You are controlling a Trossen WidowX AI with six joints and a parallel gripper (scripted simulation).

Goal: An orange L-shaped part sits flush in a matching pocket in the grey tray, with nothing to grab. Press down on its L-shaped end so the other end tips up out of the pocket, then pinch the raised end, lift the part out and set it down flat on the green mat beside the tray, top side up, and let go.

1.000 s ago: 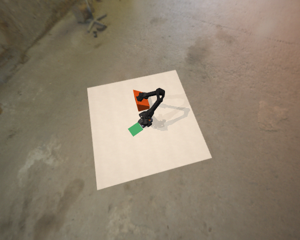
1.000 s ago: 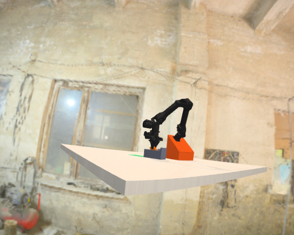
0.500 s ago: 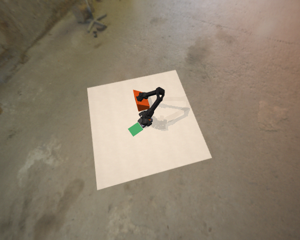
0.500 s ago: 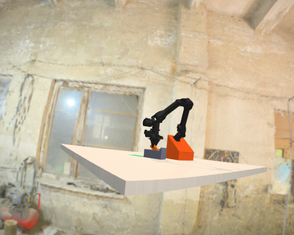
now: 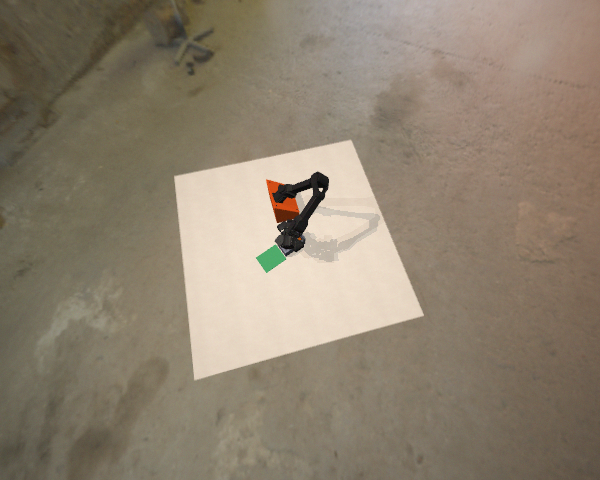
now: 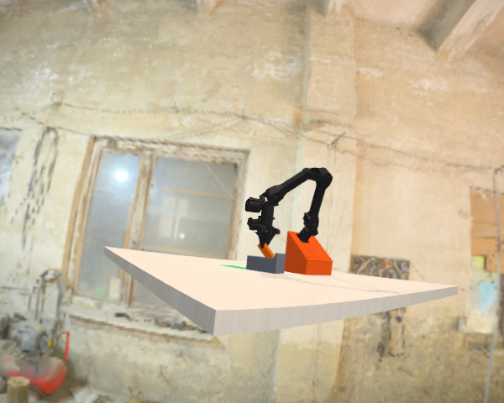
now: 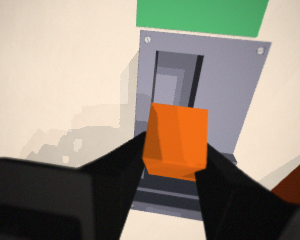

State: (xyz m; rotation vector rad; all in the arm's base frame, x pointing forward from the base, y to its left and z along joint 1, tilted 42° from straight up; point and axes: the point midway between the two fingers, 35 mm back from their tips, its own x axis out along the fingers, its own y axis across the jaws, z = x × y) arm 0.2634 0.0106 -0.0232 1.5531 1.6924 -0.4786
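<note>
Now: the green mat 30 mm ahead of my gripper tip, 140 mm to the right of it and 120 mm below it. Also, from my gripper tip: orange L-shaped part (20 mm behind, 30 mm to the left, 30 mm below).
</note>
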